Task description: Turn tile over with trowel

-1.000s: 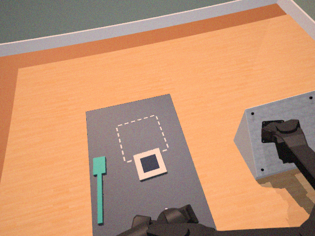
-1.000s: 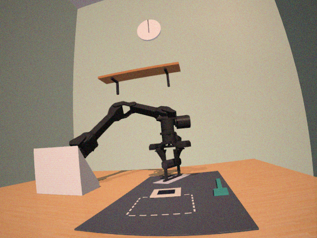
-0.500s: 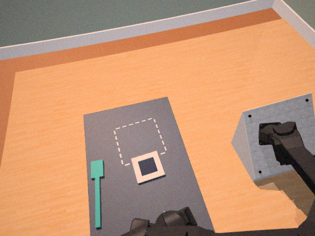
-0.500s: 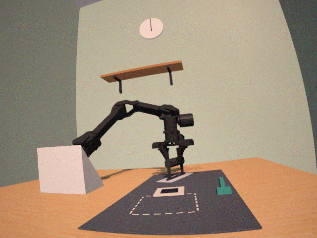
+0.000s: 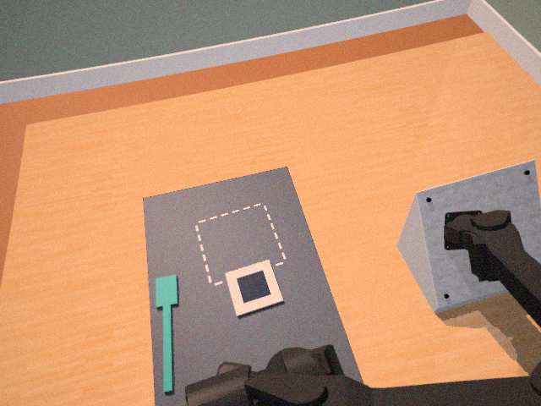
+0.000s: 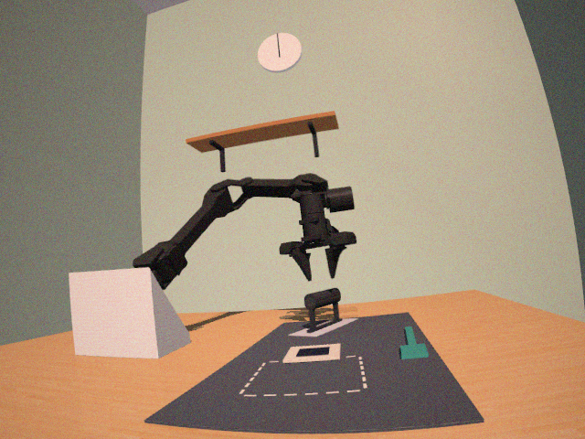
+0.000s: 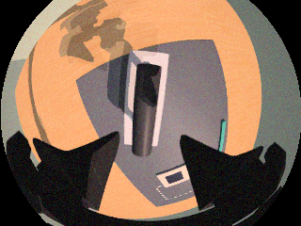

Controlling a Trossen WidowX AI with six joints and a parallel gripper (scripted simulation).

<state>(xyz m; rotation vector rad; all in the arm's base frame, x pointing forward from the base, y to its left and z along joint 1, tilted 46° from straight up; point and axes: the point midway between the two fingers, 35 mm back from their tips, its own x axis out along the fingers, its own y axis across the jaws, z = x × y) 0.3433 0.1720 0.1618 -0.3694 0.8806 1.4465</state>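
The grey mat lies 20 cm to the right of my gripper tip, 14 cm below it and 6 cm ahead of it. Also, from my gripper tip: trowel 21 cm to the right, 20 cm ahead, 11 cm below; tile 24 cm to the right, 11 cm below, 3 cm ahead.
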